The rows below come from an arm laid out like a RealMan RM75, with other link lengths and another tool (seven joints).
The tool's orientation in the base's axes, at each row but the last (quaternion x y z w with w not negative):
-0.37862, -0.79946, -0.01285, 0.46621
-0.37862, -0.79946, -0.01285, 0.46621
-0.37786, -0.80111, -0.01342, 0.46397
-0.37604, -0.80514, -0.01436, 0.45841
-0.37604, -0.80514, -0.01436, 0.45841
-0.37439, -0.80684, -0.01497, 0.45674
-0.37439, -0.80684, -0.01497, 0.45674
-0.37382, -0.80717, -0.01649, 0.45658
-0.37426, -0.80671, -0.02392, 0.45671
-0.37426, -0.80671, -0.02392, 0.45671
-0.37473, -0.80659, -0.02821, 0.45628
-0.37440, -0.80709, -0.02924, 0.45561
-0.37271, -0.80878, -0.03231, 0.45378
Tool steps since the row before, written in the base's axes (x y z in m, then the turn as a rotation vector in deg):
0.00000, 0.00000, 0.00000, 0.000, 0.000, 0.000
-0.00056, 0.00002, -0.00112, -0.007, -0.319, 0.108
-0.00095, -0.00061, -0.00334, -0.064, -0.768, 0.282
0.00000, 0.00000, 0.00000, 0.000, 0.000, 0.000
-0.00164, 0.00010, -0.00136, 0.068, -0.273, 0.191
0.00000, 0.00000, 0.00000, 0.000, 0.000, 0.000
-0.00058, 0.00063, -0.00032, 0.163, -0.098, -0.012
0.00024, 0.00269, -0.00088, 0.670, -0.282, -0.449
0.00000, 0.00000, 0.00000, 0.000, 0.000, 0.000
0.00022, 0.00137, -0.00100, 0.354, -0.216, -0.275
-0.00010, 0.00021, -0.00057, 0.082, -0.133, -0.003
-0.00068, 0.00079, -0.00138, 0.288, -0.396, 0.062
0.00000, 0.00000, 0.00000, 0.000, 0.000, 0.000
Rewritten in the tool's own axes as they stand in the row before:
0.00000, 0.00000, 0.00000, 0.000, 0.000, 0.000
-0.00068, 0.00004, 0.00105, -0.106, -0.268, -0.175
-0.00261, 0.00008, 0.00237, -0.225, -0.681, -0.399
0.00000, 0.00000, 0.00000, 0.000, 0.000, 0.000
-0.00047, -0.00051, 0.00202, -0.039, -0.215, -0.261
0.00000, 0.00000, 0.00000, 0.000, 0.000, 0.000
0.00031, 0.00020, 0.00084, -0.116, 0.034, -0.147
0.00085, 0.00236, 0.00133, -0.706, 0.353, -0.328
0.00000, 0.00000, 0.00000, 0.000, 0.000, 0.000
-0.00002, 0.00143, 0.00094, -0.440, 0.150, -0.177
-0.00028, 0.00026, 0.00048, -0.104, -0.043, -0.108
-0.00038, 0.00054, 0.00160, -0.270, -0.121, -0.395
0.00000, 0.00000, 0.00000, 0.000, 0.000, 0.000

